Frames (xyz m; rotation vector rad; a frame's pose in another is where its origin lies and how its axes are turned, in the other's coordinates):
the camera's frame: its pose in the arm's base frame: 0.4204 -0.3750 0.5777 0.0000 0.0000 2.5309
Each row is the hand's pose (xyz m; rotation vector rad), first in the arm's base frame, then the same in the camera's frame.
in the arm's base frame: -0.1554 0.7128 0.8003 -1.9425 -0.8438 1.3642
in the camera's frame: 1.0955 -0.5610 0.2226 -1.2248 1.4102 -0.3199
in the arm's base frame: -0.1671 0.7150 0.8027 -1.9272 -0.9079 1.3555
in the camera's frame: 1.1064 -0.5561 0.2250 -1.2753 1.3811 -0.3171
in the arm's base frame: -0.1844 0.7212 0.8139 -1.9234 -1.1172 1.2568
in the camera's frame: 1.1241 -0.5512 0.2362 -1.4665 1.3370 -0.3197
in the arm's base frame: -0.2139 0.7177 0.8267 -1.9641 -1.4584 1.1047
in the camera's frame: 1.1462 -0.5315 0.2490 -1.7773 1.2870 -0.2366
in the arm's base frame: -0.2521 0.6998 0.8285 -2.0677 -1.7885 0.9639
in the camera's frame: 1.1673 -0.4949 0.2508 -2.0632 1.2716 -0.0421
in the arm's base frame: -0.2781 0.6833 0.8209 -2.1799 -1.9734 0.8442
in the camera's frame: 1.1791 -0.4665 0.2432 -2.2273 1.3042 0.1172
